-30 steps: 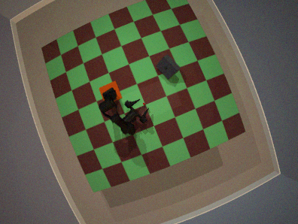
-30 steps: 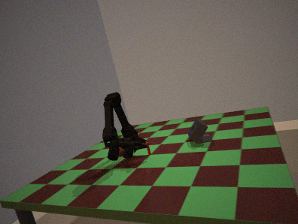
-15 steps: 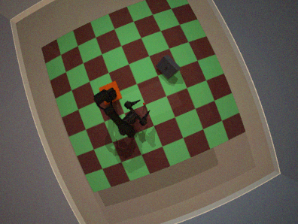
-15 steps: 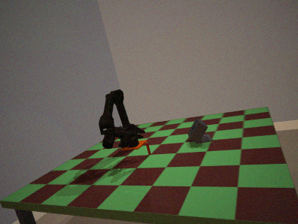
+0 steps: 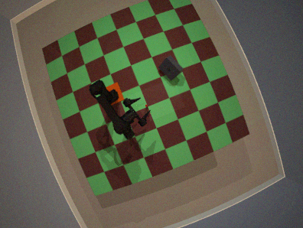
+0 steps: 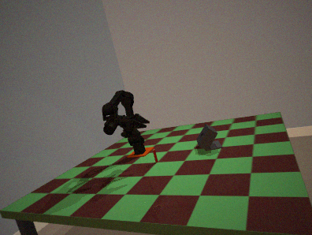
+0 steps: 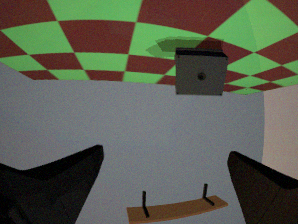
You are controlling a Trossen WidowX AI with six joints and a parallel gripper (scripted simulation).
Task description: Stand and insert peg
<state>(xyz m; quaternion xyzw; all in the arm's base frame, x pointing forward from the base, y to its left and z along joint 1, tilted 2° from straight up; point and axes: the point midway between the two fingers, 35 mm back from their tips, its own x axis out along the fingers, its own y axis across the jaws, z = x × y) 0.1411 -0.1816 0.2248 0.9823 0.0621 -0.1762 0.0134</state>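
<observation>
The red peg lies 160 mm below my gripper tip. The rest, counted from my gripper tip: grey sloped panel 270 mm ahead, 140 mm to the left, 160 mm below.
</observation>
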